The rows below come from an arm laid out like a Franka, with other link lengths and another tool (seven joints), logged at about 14 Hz.
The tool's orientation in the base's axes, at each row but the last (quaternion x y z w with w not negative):
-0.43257 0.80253 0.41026 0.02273
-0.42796 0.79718 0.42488 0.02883
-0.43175 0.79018 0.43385 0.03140
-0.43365 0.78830 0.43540 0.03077
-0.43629 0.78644 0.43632 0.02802
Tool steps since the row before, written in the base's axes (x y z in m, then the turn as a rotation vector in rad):
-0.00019 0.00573 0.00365 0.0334 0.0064 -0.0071
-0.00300 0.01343 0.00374 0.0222 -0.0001 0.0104
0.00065 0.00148 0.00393 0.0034 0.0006 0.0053
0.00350 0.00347 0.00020 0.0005 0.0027 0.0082
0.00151 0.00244 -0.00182 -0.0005 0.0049 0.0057
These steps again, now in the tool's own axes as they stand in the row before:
-0.00518 0.00412 0.00153 -0.0224 -0.0265 -0.0016
-0.00847 0.00822 0.00800 -0.0182 -0.0089 -0.0138
-0.00304 0.00250 -0.00160 -0.0048 0.0012 -0.0040
-0.00454 -0.00151 0.00120 -0.0056 0.0057 -0.0033
-0.00177 -0.00170 0.00235 -0.0054 0.0053 0.0001

